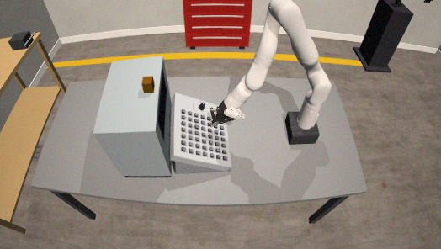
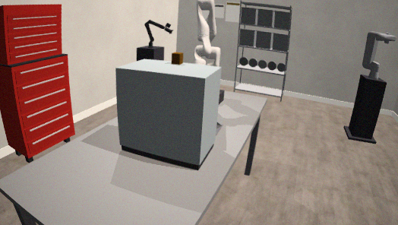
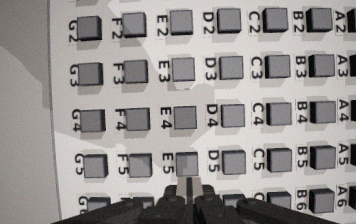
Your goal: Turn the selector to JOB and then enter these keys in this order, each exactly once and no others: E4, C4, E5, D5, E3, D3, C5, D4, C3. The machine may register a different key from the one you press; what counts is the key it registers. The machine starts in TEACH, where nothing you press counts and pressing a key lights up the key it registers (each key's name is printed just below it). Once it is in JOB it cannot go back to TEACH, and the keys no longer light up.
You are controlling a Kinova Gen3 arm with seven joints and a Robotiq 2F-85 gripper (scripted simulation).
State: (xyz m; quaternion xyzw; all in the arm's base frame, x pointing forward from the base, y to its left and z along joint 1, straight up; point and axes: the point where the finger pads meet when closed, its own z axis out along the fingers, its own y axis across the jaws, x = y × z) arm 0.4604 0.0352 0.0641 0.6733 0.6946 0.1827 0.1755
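Now: the key D4 5 cm to the left of my hand, 5 cm ahead of it and 3 cm below it. Also, from my hand: key C4: 8 cm ahead, 5 cm to the left, 1 cm below; then keypad: 8 cm ahead, 7 cm below; then key: 8 cm to the left, 8 cm ahead, 1 cm below.
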